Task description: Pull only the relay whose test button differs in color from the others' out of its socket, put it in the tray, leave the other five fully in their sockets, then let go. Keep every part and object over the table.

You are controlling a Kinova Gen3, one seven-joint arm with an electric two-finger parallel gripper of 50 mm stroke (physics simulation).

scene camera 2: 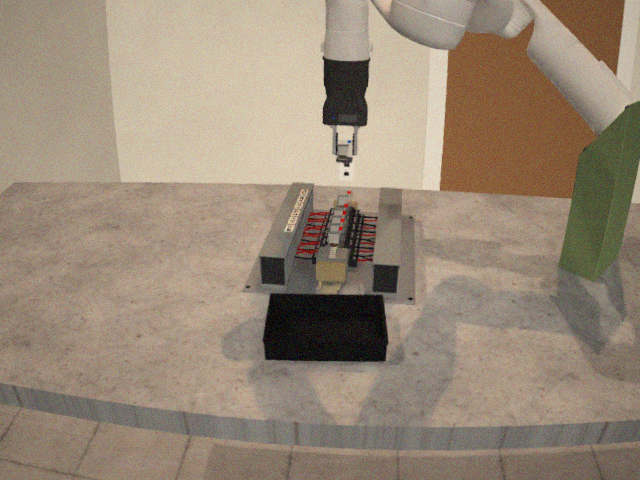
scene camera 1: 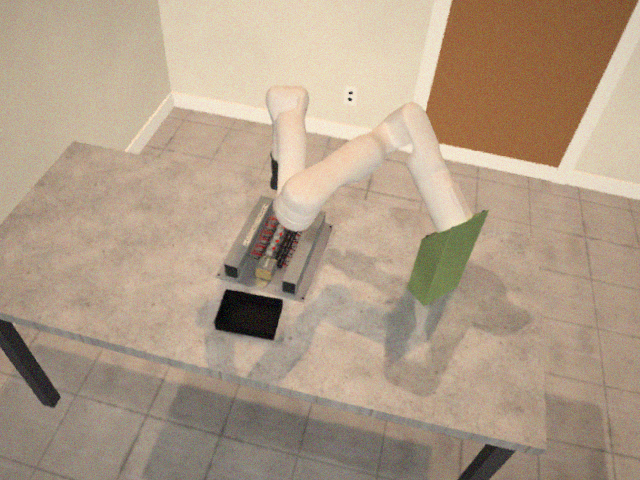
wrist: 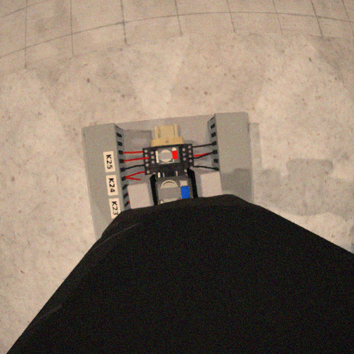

In view: the gripper [scene camera 2: 344, 153].
The gripper also shows in the wrist view [wrist: 172, 183].
